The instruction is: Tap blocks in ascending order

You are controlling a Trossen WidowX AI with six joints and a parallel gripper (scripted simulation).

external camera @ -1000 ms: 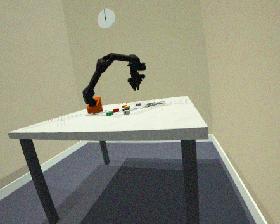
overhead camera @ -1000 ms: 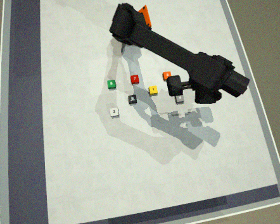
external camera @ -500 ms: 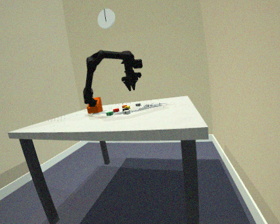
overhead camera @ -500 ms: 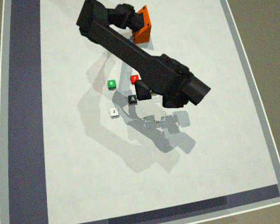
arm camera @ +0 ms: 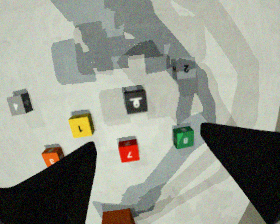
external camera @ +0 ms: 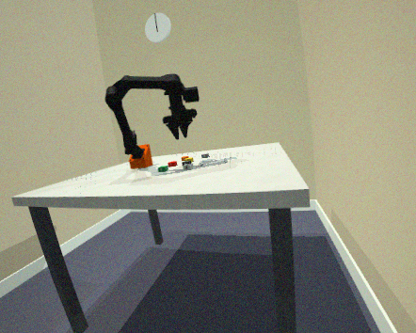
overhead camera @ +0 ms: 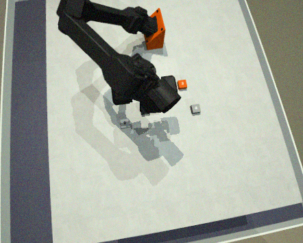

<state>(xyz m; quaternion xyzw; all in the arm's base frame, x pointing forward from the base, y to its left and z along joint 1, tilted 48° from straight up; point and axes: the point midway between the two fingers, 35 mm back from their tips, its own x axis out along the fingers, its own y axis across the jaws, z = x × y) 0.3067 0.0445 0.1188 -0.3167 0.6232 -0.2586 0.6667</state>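
My gripper tip is now 3 cm past the yellow block, 9 cm to the right of it and 11 cm above it. From my gripper tip the other things lie so: red block (8 cm behind, 2 cm to the left, 11 cm below); then white block (5 cm ahead, 8 cm to the right, 11 cm below); then black block (11 cm below).
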